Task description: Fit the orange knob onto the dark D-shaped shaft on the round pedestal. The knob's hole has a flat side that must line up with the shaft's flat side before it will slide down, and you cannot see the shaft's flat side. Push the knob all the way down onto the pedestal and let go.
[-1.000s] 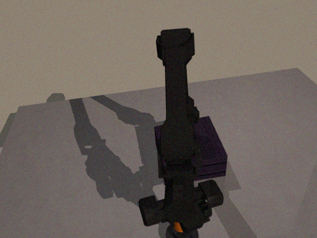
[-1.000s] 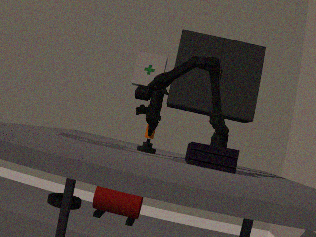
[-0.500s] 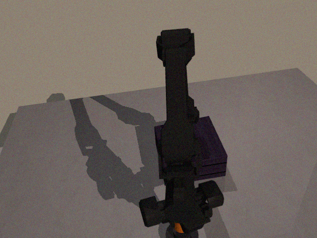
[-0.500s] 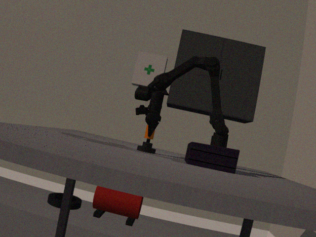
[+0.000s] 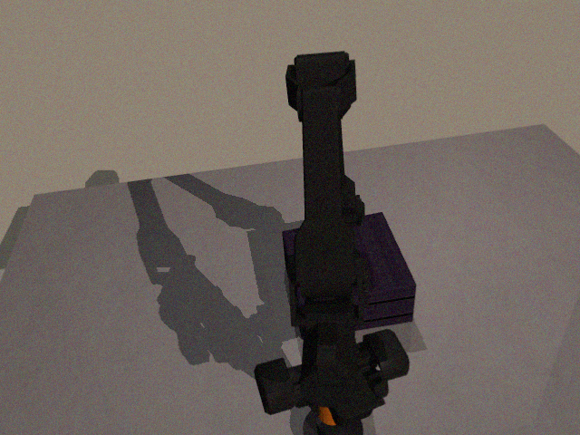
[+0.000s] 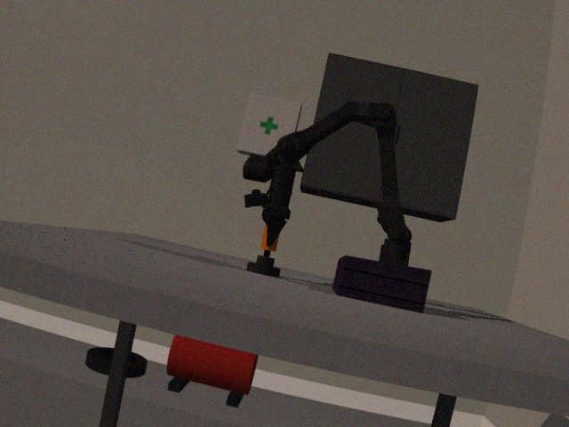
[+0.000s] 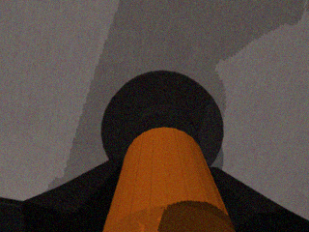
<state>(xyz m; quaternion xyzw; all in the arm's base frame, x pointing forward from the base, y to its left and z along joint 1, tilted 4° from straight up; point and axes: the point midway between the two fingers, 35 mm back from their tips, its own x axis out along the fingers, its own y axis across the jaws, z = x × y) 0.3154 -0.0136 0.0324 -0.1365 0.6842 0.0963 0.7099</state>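
My gripper tip is 20 mm below the orange knob. Round my gripper tip: dark round pedestal (40 mm below).
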